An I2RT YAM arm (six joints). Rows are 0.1 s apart.
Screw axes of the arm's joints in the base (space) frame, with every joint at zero. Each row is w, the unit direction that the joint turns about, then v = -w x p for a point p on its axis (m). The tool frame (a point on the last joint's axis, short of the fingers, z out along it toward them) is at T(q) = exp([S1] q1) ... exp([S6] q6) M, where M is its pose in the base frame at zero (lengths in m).
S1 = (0, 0, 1, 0.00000, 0.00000, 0.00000)
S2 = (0, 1, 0, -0.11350, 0.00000, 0.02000)
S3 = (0, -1, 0, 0.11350, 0.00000, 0.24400)
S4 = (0, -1, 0, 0.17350, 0.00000, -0.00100)
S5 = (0, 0, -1, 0.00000, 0.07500, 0.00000)
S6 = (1, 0, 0, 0.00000, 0.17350, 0.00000)
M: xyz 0.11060 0.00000 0.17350 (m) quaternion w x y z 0.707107 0 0.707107 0
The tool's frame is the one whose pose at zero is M.
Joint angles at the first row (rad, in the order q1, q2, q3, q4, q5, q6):
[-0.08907 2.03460 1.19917 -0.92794 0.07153 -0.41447]
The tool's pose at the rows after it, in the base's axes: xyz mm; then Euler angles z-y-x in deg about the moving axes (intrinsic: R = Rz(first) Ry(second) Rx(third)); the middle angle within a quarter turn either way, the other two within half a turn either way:
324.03 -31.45 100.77 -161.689 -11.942 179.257
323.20 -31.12 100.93 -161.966 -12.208 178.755
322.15 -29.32 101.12 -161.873 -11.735 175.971
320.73 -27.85 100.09 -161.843 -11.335 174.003
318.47 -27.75 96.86 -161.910 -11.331 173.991
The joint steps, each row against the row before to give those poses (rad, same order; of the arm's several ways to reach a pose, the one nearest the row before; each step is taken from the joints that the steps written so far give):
[0.00000 0.00000 -0.00003 -0.00417 -0.00115 0.01412]
[0.00000 0.00002 0.00004 -0.00803 -0.00725 0.00534]
[0.00001 -0.00003 -0.00003 -0.01106 -0.04767 -0.00152]
[0.00036 0.00001 -0.00572 -0.00114 -0.03433 -0.00079]
[-0.00036 -0.00002 -0.01565 0.01563 -0.00040 0.00079]

